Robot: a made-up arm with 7 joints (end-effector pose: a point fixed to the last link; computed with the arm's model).
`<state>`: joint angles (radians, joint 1 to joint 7).
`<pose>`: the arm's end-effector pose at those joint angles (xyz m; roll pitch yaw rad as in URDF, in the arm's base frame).
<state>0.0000 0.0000 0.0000 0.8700 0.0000 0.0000 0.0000</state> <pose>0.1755 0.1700 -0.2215 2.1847 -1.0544 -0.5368</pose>
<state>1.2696 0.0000 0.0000 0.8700 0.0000 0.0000 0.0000</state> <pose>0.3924 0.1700 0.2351 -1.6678 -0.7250 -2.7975</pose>
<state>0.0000 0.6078 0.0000 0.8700 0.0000 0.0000 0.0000</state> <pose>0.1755 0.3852 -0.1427 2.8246 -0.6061 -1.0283</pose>
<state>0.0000 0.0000 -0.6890 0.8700 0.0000 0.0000 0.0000</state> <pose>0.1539 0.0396 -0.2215 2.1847 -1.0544 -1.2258</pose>
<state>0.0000 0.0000 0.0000 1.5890 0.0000 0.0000 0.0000</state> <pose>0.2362 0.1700 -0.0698 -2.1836 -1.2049 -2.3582</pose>
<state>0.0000 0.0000 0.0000 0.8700 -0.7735 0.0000 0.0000</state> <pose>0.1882 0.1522 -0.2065 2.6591 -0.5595 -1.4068</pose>
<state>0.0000 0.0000 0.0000 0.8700 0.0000 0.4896 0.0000</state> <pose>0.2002 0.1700 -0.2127 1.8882 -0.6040 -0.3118</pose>
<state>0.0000 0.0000 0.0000 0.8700 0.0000 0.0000 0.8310</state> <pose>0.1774 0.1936 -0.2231 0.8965 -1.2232 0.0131</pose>
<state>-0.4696 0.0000 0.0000 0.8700 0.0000 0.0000 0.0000</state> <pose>-0.0162 0.1700 -0.2721 1.8957 -0.6230 -0.3161</pose>
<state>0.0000 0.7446 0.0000 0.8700 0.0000 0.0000 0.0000</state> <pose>0.1755 0.4244 -0.1081 2.9044 -0.4875 -1.0699</pose>
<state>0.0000 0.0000 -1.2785 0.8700 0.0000 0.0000 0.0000</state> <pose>0.0720 -0.0393 -0.2215 2.1847 -1.0544 -1.8153</pose>
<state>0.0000 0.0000 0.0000 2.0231 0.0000 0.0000 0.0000</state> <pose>0.2166 0.1700 0.0283 -1.7262 -0.8339 -2.7564</pose>
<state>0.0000 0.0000 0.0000 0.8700 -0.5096 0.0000 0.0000</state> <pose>0.1849 0.1599 -0.2104 2.5913 -0.7537 -1.1944</pose>
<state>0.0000 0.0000 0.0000 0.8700 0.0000 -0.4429 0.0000</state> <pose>0.1592 0.1700 -0.2387 -3.0488 -1.3153 -1.5287</pose>
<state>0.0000 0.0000 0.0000 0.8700 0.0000 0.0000 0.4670</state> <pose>0.1747 0.1835 -0.2208 1.5516 -1.1853 -0.3219</pose>
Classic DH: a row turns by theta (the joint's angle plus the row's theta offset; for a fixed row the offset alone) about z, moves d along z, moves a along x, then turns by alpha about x. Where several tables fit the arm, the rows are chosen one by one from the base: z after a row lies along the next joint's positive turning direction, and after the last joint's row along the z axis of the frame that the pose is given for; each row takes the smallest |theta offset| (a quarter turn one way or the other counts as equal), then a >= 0, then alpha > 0; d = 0 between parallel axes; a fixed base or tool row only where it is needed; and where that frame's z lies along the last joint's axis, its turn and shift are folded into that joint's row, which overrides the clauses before.
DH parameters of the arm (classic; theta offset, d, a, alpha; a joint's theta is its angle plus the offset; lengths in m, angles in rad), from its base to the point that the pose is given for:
base (fixed): 0 0.154 -0.026 1.5708
joint 1: 1.5708 -0.152 0.007 1.5708
joint 2: 1.5708 0.009 0.017 1.5708
joint 3: 1.5708 -0.226 0.021 1.5708
joint 4: 0 -0.002 -0.021 -1.5708
joint 5: 0 -0.284 -0.003 -1.5708
joint 6: -1.5708 0.042 0.024 1.5708
joint 7: -0.1986 -0.0157 0.0292 1.3599
tool (fixed): -1.2853 0.0034 0 0

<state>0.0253 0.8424 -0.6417 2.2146 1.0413 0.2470 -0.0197</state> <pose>0.1972 0.1530 -0.0018 -0.2654 -1.4391 1.1115</pose>
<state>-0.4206 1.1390 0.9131 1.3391 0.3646 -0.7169 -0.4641</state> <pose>0.1230 0.5275 0.1282 -1.6856 -0.0547 -1.8190</pose>
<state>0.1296 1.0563 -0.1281 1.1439 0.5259 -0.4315 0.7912</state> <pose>0.2165 0.4787 0.0074 -3.0623 -0.7933 -2.2415</pose>
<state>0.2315 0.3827 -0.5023 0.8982 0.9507 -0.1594 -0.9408</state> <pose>0.2515 0.2112 -0.1958 2.6036 -1.0790 0.0020</pose>
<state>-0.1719 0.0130 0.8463 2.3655 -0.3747 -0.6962 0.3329</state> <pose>0.0672 0.3237 0.0660 -2.1552 0.2493 -1.9769</pose>
